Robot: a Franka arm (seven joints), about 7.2 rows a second.
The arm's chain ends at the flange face. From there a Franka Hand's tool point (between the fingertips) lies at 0.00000 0.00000 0.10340 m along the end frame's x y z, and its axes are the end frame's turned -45 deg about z.
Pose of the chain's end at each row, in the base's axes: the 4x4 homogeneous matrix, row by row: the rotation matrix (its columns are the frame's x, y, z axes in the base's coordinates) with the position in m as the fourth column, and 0 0 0 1 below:
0.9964 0.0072 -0.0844 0.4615; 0.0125 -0.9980 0.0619 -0.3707; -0.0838 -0.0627 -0.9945 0.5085; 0 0 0 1
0.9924 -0.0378 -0.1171 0.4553; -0.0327 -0.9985 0.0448 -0.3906; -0.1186 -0.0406 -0.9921 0.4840; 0 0 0 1
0.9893 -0.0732 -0.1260 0.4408; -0.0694 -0.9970 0.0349 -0.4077; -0.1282 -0.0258 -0.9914 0.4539; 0 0 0 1
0.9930 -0.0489 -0.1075 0.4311; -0.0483 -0.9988 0.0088 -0.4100; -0.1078 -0.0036 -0.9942 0.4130; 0 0 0 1
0.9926 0.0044 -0.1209 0.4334; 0.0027 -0.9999 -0.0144 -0.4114; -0.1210 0.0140 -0.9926 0.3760; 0 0 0 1
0.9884 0.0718 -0.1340 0.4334; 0.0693 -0.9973 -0.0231 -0.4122; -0.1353 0.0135 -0.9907 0.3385; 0 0 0 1
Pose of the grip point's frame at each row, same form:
0.6995 0.7097 -0.0844 0.4528; 0.7145 -0.6969 0.0619 -0.3643; -0.0149 -0.1036 -0.9945 0.4057; 0 0 0 1
0.7285 0.6750 -0.1171 0.4432; 0.6829 -0.7292 0.0448 -0.3860; -0.0552 -0.1126 -0.9921 0.3814; 0 0 0 1
0.7513 0.6478 -0.1260 0.4278; 0.6559 -0.7541 0.0349 -0.4041; -0.0724 -0.1089 -0.9914 0.3514; 0 0 0 1
0.7367 0.6676 -0.1075 0.4200; 0.6721 -0.7404 0.0088 -0.4091; -0.0737 -0.0788 -0.9942 0.3102; 0 0 0 1
0.6988 0.7050 -0.1209 0.4209; 0.7089 -0.7051 -0.0144 -0.4129; -0.0955 -0.0757 -0.9926 0.2734; 0 0 0 1
0.6481 0.7497 -0.1340 0.4195; 0.7542 -0.6562 -0.0231 -0.4146; -0.1052 -0.0861 -0.9907 0.2361; 0 0 0 1

